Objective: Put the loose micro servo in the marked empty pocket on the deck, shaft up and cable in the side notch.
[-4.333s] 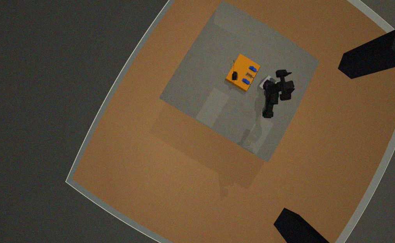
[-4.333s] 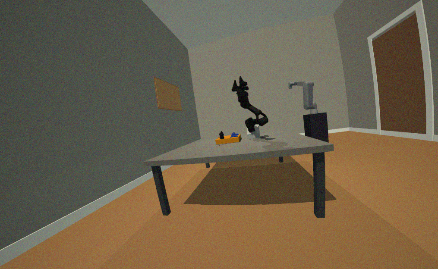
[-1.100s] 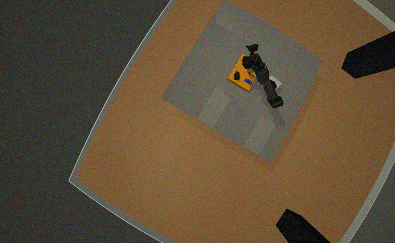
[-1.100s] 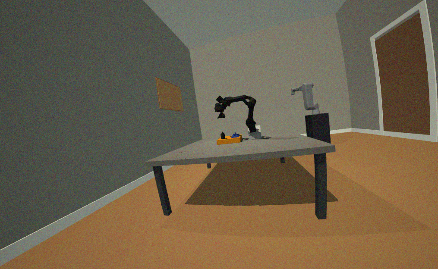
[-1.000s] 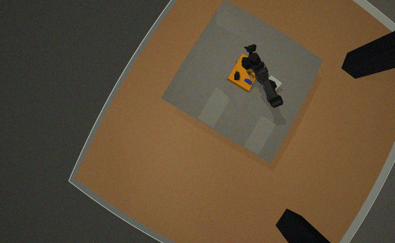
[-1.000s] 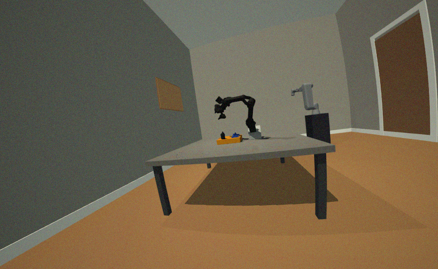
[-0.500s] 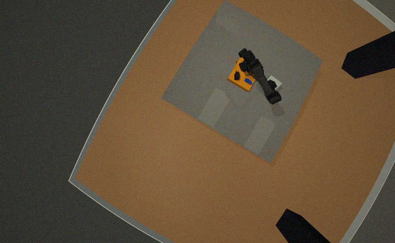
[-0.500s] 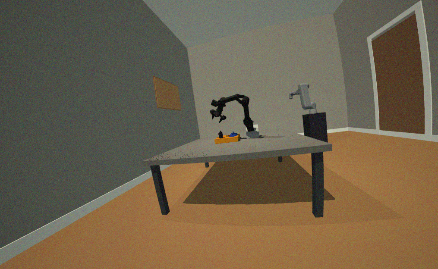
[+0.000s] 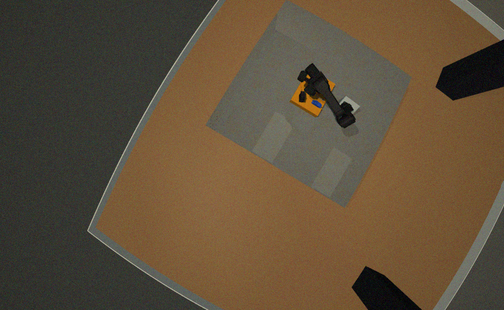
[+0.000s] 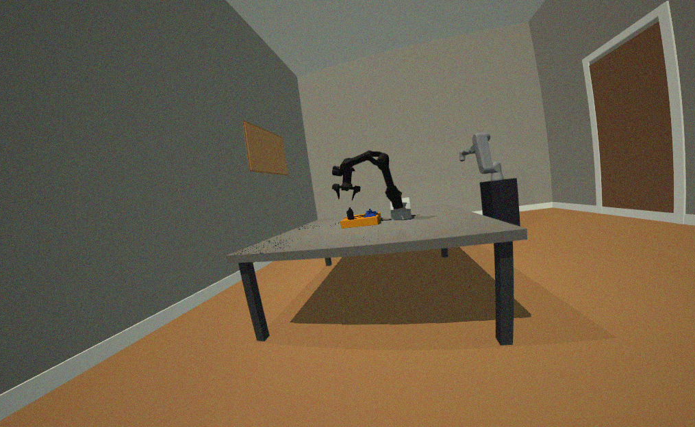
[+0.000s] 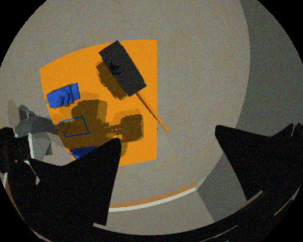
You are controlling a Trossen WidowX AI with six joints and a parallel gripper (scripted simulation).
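Right now my gripper tip is 16 cm above the orange deck, 5 cm to the left of it and 5 cm past it.
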